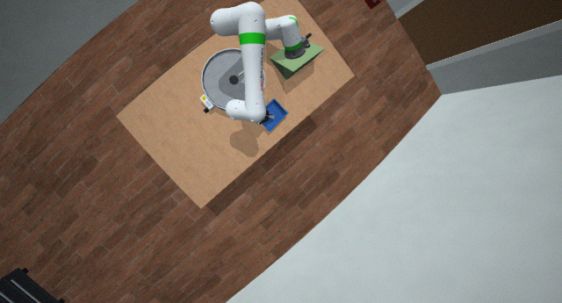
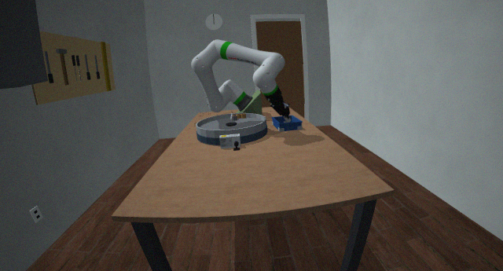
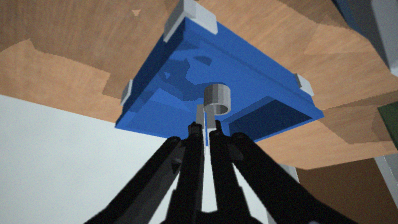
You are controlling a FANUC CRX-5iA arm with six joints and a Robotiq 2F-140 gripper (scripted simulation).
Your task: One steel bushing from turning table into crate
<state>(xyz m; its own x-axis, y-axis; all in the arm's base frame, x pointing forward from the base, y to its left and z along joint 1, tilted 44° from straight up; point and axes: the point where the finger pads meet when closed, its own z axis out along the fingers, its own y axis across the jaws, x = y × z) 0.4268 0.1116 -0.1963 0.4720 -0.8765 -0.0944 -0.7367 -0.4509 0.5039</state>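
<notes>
The blue crate is 20 mm behind my hand and 30 mm below it. Round my hand: round grey turning table (10 mm ahead, 350 mm to the right, 10 mm below).
</notes>
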